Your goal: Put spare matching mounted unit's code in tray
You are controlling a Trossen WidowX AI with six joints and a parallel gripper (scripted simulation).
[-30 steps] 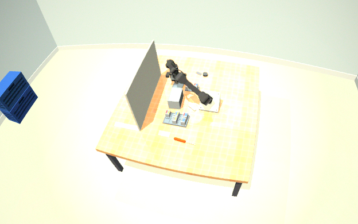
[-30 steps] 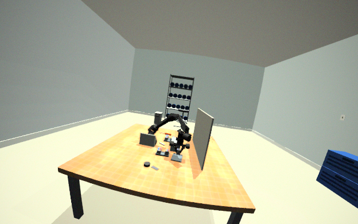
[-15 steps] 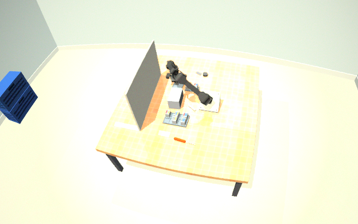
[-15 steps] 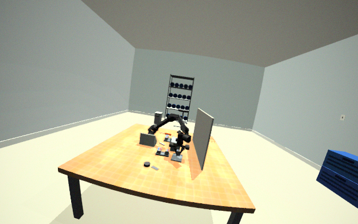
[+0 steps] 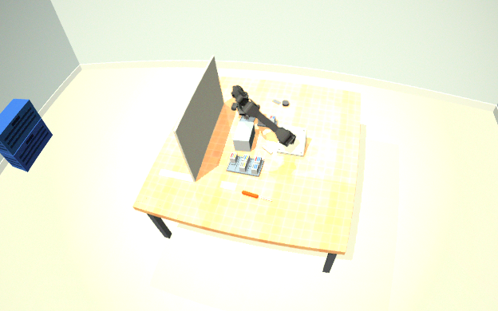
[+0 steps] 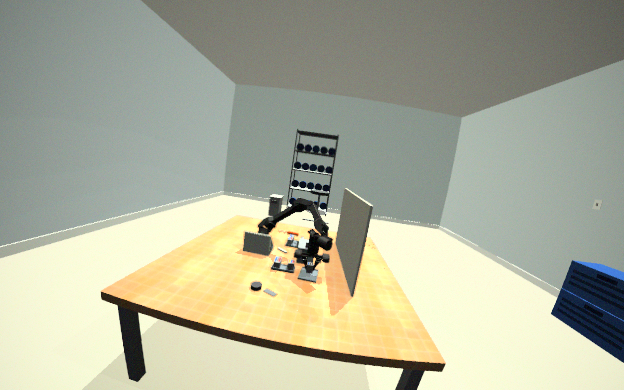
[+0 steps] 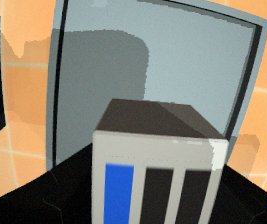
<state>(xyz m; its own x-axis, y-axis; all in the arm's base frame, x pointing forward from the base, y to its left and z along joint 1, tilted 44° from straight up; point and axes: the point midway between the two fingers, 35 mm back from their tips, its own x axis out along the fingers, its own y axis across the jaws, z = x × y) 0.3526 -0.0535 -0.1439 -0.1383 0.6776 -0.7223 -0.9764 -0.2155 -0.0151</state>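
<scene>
The flat grey tray is 30 mm below my gripper tip. Also, from my gripper tip: mounted unit 200 mm to the left, 70 mm behind, 20 mm above; tall grey panel 240 mm to the left, 190 mm above, 160 mm ahead.
</scene>
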